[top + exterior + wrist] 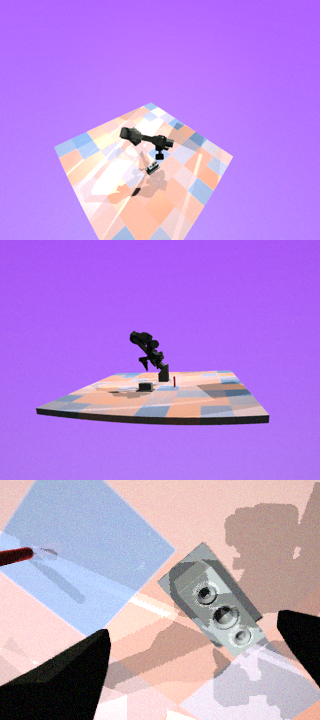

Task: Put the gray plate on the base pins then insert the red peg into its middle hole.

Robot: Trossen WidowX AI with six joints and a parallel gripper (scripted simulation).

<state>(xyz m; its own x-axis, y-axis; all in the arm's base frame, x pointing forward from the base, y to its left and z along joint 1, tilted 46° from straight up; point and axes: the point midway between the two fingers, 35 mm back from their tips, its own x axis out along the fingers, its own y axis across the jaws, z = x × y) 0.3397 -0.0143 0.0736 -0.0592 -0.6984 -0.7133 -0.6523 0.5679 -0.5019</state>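
Now: the red peg 150 mm to the left of my gripper tip, 110 mm below it and 80 mm behind it. From my gripper tip the other things lie so: gray plate: 100 mm below, 60 mm to the right.
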